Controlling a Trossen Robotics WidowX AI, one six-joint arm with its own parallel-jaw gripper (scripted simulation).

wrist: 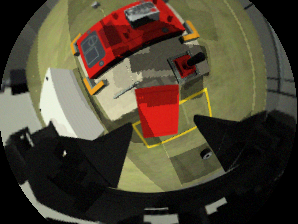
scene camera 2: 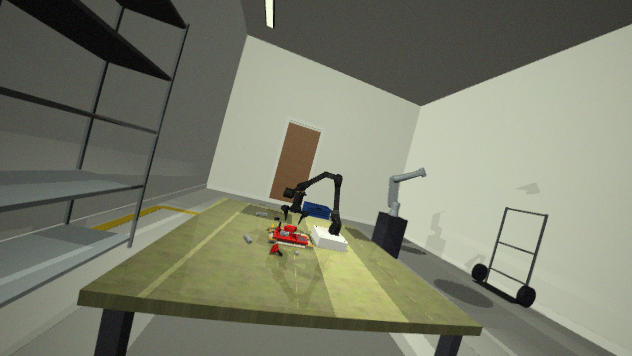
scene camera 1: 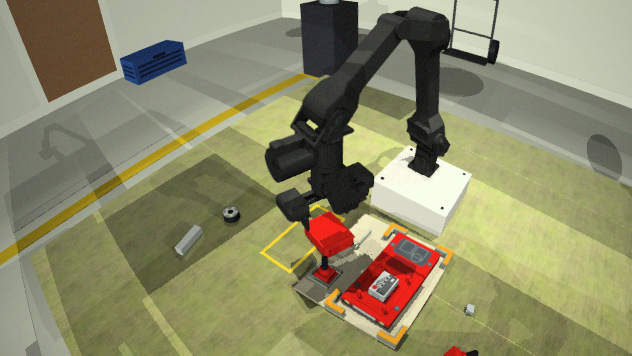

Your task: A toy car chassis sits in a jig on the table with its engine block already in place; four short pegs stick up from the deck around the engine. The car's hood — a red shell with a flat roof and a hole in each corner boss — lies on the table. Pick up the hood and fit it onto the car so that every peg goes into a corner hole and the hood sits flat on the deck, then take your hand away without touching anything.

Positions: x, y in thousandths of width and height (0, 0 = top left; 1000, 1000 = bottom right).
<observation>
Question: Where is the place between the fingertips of my gripper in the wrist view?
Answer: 549, 547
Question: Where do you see a red hood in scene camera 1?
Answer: At 520, 659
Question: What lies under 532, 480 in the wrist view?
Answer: A red hood.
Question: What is my gripper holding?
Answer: Nothing.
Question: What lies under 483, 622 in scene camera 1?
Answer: My gripper.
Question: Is my gripper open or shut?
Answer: Open.
</observation>
